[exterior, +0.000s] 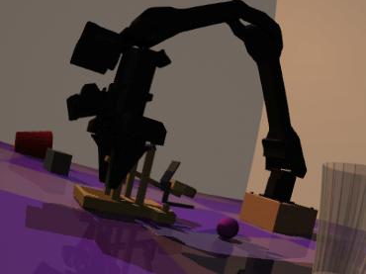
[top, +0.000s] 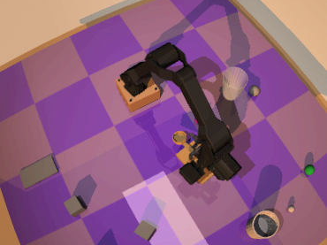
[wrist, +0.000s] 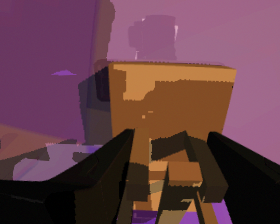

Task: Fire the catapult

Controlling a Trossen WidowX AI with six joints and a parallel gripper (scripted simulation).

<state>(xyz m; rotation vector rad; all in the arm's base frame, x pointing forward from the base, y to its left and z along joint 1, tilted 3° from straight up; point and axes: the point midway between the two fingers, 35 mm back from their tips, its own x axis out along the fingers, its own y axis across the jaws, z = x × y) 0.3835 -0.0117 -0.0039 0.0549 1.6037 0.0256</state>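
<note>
My gripper tip is now 150 mm past the purple ball, 110 mm to the right of it and 20 mm above it. The rest, counted from my gripper tip: white mug (290 mm ahead); then pale ball (330 mm ahead, 130 mm to the left, 20 mm below); then catapult (60 mm behind, 20 mm to the left, 20 mm above).
</note>
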